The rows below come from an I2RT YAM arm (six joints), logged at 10 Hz.
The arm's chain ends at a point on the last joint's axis. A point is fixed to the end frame.
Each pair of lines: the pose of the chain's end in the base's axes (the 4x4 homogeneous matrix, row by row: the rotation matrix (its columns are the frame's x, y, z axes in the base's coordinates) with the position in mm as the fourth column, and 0 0 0 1 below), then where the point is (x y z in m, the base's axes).
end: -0.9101 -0.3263 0.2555 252.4; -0.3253 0.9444 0.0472 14.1; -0.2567 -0.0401 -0.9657 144.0; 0 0 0 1
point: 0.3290 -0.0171 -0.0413
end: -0.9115 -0.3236 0.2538 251.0; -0.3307 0.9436 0.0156 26.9; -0.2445 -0.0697 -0.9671 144.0; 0 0 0 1
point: 0.3271 -0.0104 -0.0403
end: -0.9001 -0.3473 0.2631 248.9; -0.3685 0.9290 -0.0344 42.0; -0.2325 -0.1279 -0.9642 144.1; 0 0 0 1
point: 0.3279 -0.0040 -0.0370
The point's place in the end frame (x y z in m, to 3 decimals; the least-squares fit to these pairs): -0.012 -0.047 0.197
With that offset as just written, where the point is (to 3 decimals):
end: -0.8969 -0.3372 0.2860 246.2; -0.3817 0.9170 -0.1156 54.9; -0.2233 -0.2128 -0.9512 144.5; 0 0 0 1
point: 0.329 -0.006 -0.030
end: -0.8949 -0.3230 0.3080 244.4; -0.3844 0.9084 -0.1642 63.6; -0.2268 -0.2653 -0.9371 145.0; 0 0 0 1
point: 0.331 -0.007 -0.024
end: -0.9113 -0.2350 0.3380 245.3; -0.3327 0.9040 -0.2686 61.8; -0.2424 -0.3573 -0.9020 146.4; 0 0 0 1
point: 0.334 -0.030 -0.012
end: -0.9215 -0.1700 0.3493 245.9; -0.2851 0.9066 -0.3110 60.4; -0.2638 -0.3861 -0.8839 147.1; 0 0 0 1
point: 0.334 -0.040 -0.006
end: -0.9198 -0.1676 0.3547 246.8; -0.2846 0.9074 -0.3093 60.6; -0.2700 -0.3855 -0.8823 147.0; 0 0 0 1
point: 0.336 -0.040 -0.005
